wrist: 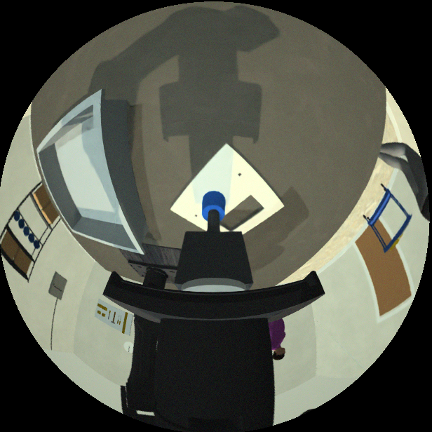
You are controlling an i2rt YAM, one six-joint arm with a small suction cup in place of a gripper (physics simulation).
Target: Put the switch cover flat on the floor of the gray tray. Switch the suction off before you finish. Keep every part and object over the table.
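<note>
The switch cover (pixel 252 186) is a pale cream square plate with a rectangular slot and two small holes. It lies flat on the dark table, its corners pointing up and down in the view. My blue suction cup (pixel 214 198) is on the cover's face, beside the slot, and appears to touch it; the contact itself is hidden beneath the cup. The suction holds on the cover. The gray tray (pixel 118 165), open at the top with raised walls and a lighter floor, stands on the table to the left, apart from the cover.
The dark base plate (pixel 162 253) of the arm is at the lower left, beside my wrist. The table's edge (pixel 382 145) curves along the right side. A blue frame (pixel 383 205) stands beyond it, and a rack (pixel 41 242) stands beyond the table at the left.
</note>
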